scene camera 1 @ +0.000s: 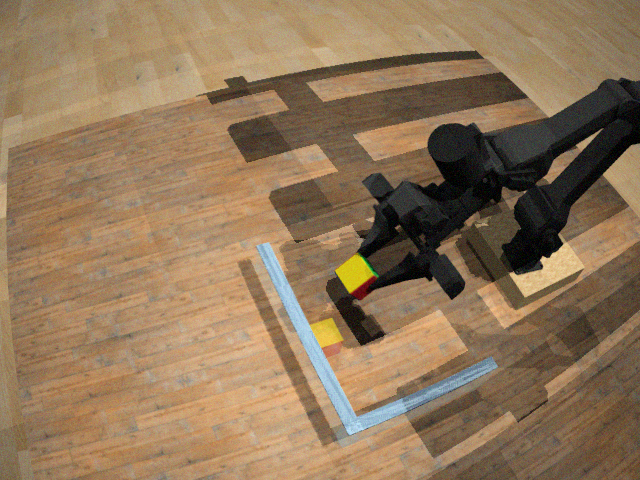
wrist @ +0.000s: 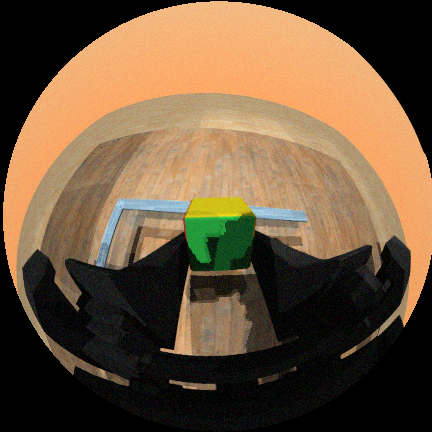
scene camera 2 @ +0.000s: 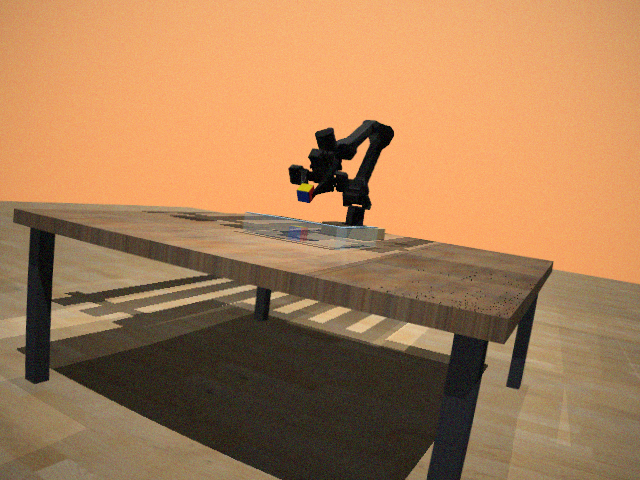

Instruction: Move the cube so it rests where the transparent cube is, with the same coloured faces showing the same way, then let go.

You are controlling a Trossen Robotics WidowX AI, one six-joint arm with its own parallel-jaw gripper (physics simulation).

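Pixels of known places: gripper, fingertip midpoint: (scene camera 1: 361,275) (wrist: 218,236) (scene camera 2: 306,193); arm's base, origin of the base link: (scene camera 1: 522,257) (scene camera 2: 354,225).
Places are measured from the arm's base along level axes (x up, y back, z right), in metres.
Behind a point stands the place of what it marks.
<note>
The solid cube (scene camera 1: 355,273) {y -0.344, x 0.110, z -0.046 m} (scene camera 2: 305,193) {y -0.356, x 0.092, z -0.056 m} (wrist: 220,240) {y -0.321, x 0.109, z -0.038 m} is held above the table. In scene camera 1 its yellow face is up, with red toward the lower right and a green edge behind; scene camera 2 shows its blue face. My gripper (scene camera 1: 368,270) {y -0.331, x 0.093, z -0.040 m} (scene camera 2: 309,189) {y -0.331, x 0.093, z -0.040 m} (wrist: 218,236) {y -0.331, x 0.093, z -0.040 m} is shut on the cube, one finger on each side. The transparent cube (scene camera 1: 327,333) (scene camera 2: 298,234) rests on the table, yellow on top, with reddish and blue sides. It touches or nearly touches the long wall's inner side, and lies lower left of the held cube in scene camera 1. It does not show in the wrist view.
A low see-through wall with a light-blue top (scene camera 1: 294,310) {y -0.410, x 0.019, z -0.030 m} (wrist: 155,205) {y -0.390, x 0.018, z -0.143 m} stands beyond the cubes. A second wall (scene camera 1: 429,391) {y -0.267, x 0.019, z -0.193 m} (wrist: 110,235) {y -0.322, x 0.019, z -0.197 m} meets it at a corner. The arm's base block (scene camera 1: 553,273) {y 0.050, x 0.000, z -0.046 m} is at the right. Dark shadows cross the wooden table (scene camera 1: 129,258) {y -0.646, x -0.041, z 0.147 m} (scene camera 2: 180,237) {y -0.742, x -0.041, z -0.011 m}.
</note>
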